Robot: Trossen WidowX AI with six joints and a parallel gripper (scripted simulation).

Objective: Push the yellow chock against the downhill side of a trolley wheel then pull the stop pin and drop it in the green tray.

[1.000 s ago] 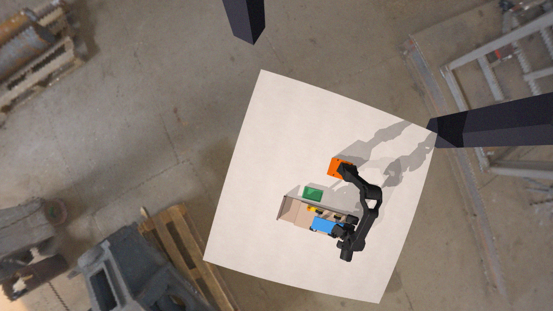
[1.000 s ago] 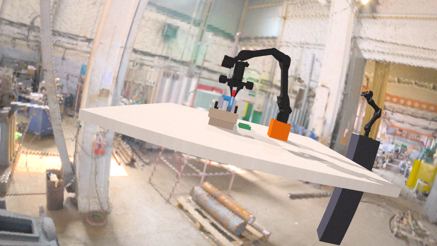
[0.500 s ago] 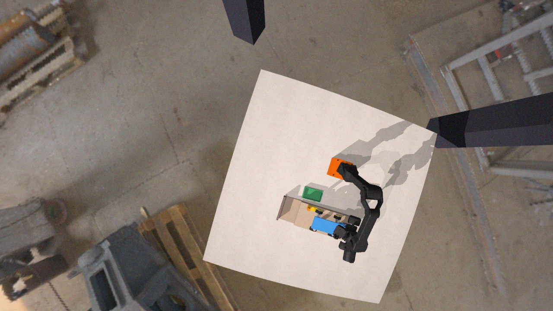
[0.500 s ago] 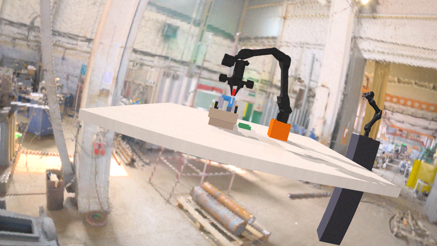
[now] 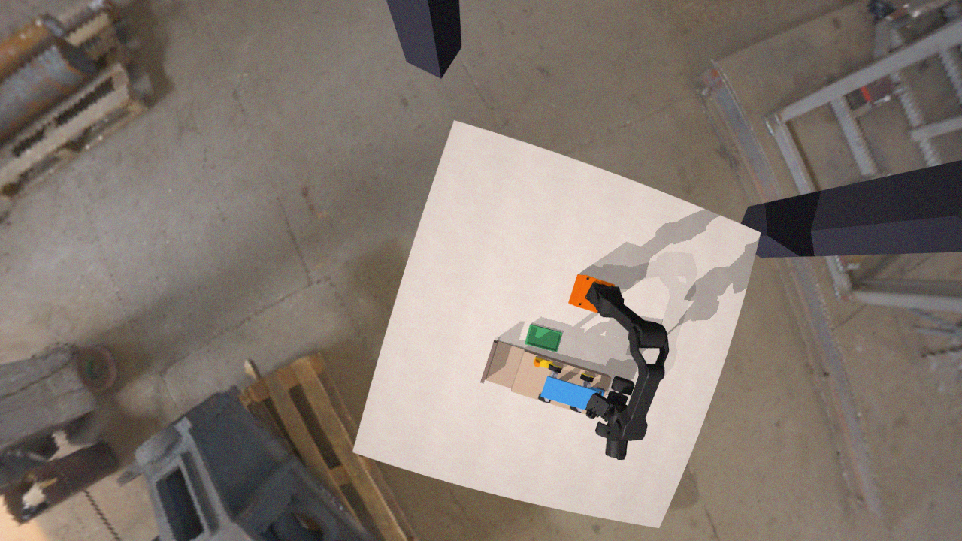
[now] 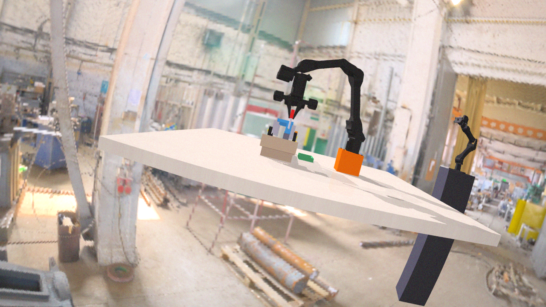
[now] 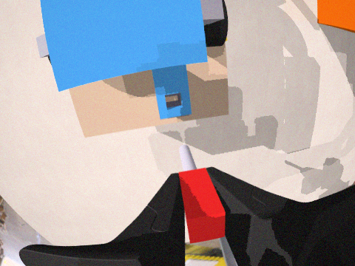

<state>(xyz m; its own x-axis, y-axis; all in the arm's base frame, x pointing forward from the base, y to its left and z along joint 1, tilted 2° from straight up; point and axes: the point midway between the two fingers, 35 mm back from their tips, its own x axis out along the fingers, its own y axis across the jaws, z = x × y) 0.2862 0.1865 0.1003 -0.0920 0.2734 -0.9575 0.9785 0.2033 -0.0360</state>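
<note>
Right now the green tray is 60 mm behind my gripper tip, 260 mm to the right of it and 180 mm below it. Round my gripper tip: red-headed stop pin: right at my gripper tip; then ramp block: 50 mm ahead, 130 mm to the right, 130 mm below; then blue trolley: 50 mm ahead, 130 mm to the right, 70 mm below.
</note>
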